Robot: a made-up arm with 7 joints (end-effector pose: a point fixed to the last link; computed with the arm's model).
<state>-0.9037 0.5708 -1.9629 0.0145 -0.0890 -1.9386 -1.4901</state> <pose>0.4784 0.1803 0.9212 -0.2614 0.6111 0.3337</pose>
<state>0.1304 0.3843 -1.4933 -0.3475 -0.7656 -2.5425 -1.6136</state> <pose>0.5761 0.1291 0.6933 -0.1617 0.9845 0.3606</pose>
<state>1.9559 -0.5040 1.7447 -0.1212 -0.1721 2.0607 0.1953</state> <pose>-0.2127 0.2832 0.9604 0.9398 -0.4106 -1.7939</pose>
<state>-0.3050 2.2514 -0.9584 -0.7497 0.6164 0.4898 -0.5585</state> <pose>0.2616 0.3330 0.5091 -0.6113 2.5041 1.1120</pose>
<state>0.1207 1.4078 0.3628 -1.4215 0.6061 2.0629 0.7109</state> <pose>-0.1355 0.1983 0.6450 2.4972 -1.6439 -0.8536</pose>
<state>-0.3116 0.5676 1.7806 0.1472 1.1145 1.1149 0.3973</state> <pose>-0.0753 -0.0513 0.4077 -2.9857 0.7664 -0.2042</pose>
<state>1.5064 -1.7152 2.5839 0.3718 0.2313 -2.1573 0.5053</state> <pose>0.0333 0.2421 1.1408 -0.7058 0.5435 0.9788</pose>
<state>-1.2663 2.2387 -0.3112 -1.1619 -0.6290 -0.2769 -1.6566</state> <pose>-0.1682 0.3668 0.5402 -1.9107 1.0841 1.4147</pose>
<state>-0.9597 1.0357 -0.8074 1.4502 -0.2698 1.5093 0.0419</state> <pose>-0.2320 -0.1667 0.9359 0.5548 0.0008 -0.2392</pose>
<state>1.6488 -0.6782 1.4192 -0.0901 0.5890 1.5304 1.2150</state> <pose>-0.0067 0.0612 0.8824 0.7945 -0.2356 -0.4099</pose>
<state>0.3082 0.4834 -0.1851 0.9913 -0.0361 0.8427 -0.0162</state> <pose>-0.0280 -0.0004 1.0561 -0.1455 0.4159 0.4575</pose>
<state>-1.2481 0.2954 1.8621 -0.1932 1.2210 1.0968 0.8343</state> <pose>-0.0895 0.0257 0.4449 -2.3413 0.4953 0.4284</pose>
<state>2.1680 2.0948 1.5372 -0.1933 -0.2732 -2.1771 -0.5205</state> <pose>-0.3980 0.2970 0.8758 0.2882 -1.1436 -1.5926</pose>
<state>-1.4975 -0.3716 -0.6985 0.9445 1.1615 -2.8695 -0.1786</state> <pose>-0.4411 -0.2038 0.9010 -1.7956 -1.1406 1.9562</pose>
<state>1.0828 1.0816 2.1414 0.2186 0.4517 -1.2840 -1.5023</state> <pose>0.4339 -0.2854 0.9171 1.6198 -0.3203 1.6503</pose>
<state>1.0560 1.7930 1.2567 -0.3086 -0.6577 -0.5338 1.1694</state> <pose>-0.2531 0.0862 0.7899 1.4053 -1.3721 -1.9623</pose>
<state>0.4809 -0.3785 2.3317 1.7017 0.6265 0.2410 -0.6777</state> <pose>0.0795 -0.2668 0.3065 2.2120 -1.2233 0.7496</pose>
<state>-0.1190 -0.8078 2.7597 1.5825 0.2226 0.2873 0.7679</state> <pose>-0.1291 -0.2651 0.5261 1.2952 -1.5730 1.0281</pose>
